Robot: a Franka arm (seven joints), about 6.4 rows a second.
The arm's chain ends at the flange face. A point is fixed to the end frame.
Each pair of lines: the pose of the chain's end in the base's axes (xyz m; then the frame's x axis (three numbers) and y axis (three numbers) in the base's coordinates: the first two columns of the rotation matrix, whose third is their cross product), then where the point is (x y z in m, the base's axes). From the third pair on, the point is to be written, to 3 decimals.
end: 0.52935 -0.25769 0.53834 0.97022 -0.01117 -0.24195 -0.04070 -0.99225 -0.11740
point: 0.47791 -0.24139 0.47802
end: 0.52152 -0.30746 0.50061 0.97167 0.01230 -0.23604 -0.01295 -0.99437 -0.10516
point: 0.47003 -0.29332 0.43978
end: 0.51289 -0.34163 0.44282 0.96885 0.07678 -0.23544 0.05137 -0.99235 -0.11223
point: 0.461 -0.330 0.382
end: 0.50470 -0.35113 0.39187 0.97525 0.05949 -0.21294 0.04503 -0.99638 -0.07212
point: 0.454 -0.342 0.329
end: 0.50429 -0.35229 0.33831 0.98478 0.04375 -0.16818 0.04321 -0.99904 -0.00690
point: 0.457 -0.347 0.273
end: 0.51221 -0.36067 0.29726 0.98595 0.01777 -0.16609 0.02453 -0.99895 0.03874
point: 0.465 -0.357 0.232
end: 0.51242 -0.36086 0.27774 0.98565 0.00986 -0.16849 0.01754 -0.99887 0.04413
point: 0.465 -0.358 0.212
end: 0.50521 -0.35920 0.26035 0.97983 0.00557 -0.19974 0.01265 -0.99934 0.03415
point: 0.456 -0.355 0.196
